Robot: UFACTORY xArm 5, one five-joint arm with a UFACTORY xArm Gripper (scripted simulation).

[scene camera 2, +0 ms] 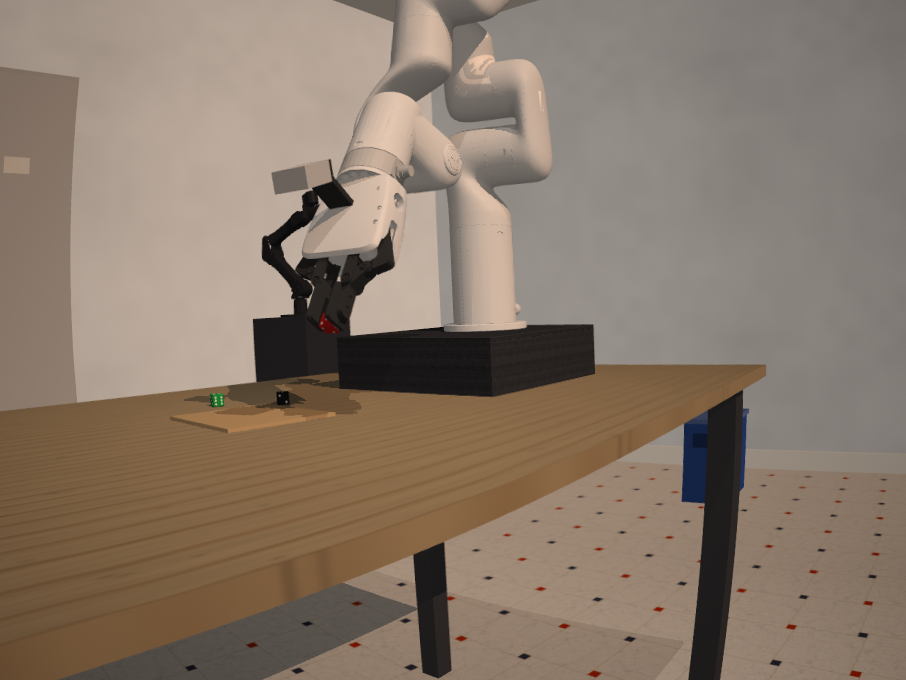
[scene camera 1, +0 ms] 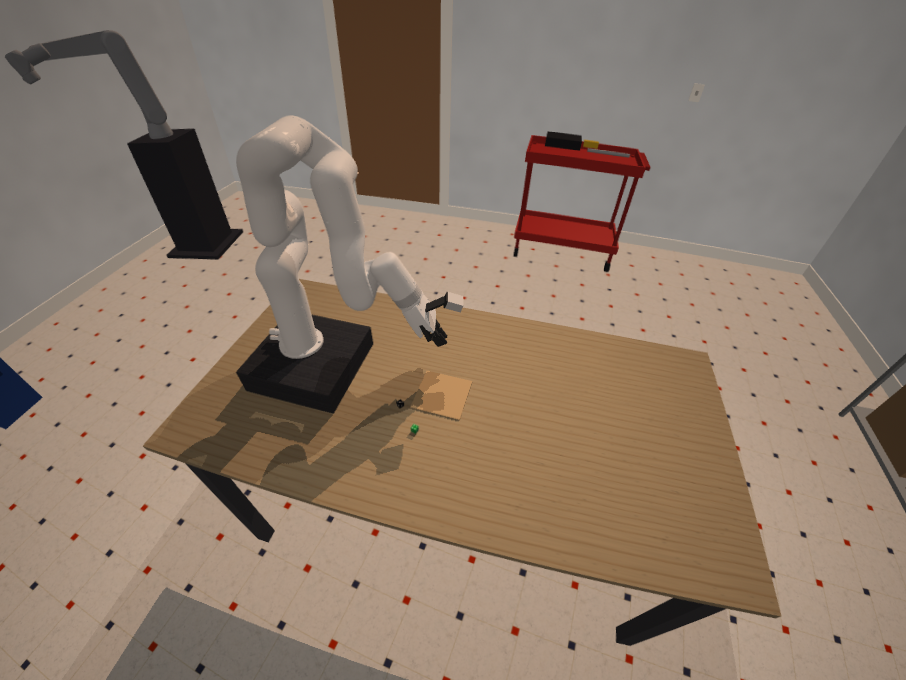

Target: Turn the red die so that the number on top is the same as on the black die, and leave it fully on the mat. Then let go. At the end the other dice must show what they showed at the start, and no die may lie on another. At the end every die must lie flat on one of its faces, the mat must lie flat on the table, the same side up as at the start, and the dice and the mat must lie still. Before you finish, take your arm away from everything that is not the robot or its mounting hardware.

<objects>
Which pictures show my gripper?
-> Scene camera 2 and scene camera 1: all of them.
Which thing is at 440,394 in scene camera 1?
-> A tan mat.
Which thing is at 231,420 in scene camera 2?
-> A tan mat.
</objects>
